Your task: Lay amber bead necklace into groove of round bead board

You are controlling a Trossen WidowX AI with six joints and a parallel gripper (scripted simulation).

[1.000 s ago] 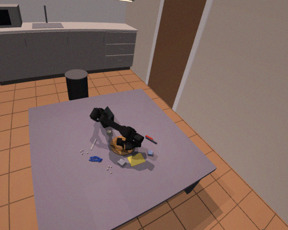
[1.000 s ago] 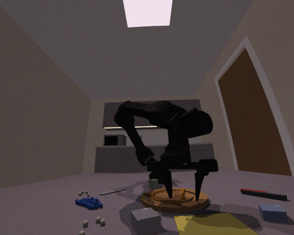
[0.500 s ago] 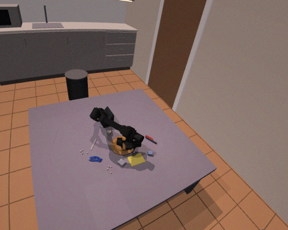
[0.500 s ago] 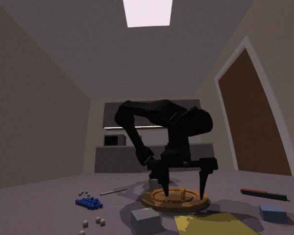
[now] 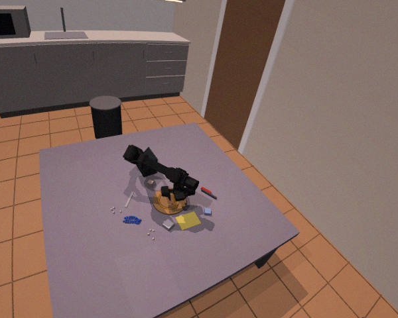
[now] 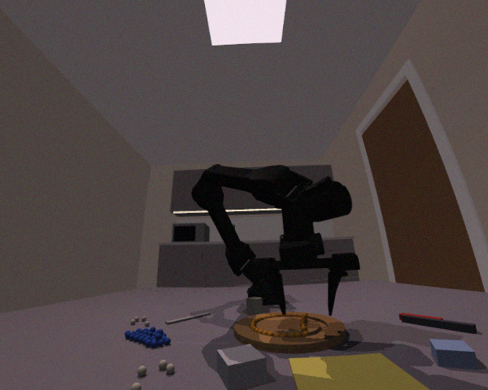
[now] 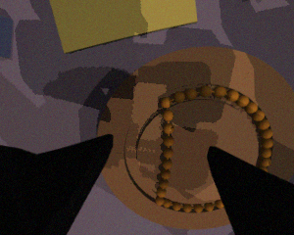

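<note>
My gripper tip is 40 mm past the round wooden bead board, 30 mm to the left of it and 20 mm above it. Also, from my gripper tip: blue block 140 mm ahead, 130 mm to the left, 30 mm below; grey block 110 mm ahead, 120 mm to the right, 20 mm below; yellow pad 130 mm ahead, 30 mm below.
</note>
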